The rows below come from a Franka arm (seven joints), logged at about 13 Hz.
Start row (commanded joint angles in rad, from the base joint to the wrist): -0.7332, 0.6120, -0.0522, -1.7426, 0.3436, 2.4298, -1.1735
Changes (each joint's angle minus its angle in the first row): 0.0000, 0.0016, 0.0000, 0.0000, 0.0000, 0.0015, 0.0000; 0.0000, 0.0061, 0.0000, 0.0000, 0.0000, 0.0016, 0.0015; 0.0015, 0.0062, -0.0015, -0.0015, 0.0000, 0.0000, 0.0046; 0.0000, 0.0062, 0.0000, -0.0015, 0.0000, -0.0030, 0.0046; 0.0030, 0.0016, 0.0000, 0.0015, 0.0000, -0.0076, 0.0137; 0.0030, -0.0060, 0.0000, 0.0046, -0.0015, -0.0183, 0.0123; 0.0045, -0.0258, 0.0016, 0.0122, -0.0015, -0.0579, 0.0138; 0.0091, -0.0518, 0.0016, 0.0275, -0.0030, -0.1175, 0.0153; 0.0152, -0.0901, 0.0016, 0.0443, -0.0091, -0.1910, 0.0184
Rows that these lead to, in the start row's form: -0.7332, 0.6136, -0.0522, -1.7426, 0.3436, 2.4313, -1.1735; -0.7332, 0.6181, -0.0522, -1.7426, 0.3436, 2.4314, -1.1720; -0.7317, 0.6182, -0.0537, -1.7441, 0.3436, 2.4298, -1.1689; -0.7332, 0.6182, -0.0522, -1.7441, 0.3436, 2.4268, -1.1689; -0.7302, 0.6136, -0.0522, -1.7411, 0.3436, 2.4222, -1.1598; -0.7302, 0.6060, -0.0522, -1.7380, 0.3421, 2.4115, -1.1612; -0.7287, 0.5862, -0.0506, -1.7304, 0.3421, 2.3719, -1.1597; -0.7241, 0.5602, -0.0506, -1.7151, 0.3406, 2.3123, -1.1582; -0.7180, 0.5219, -0.0506, -1.6983, 0.3345, 2.2388, -1.1551
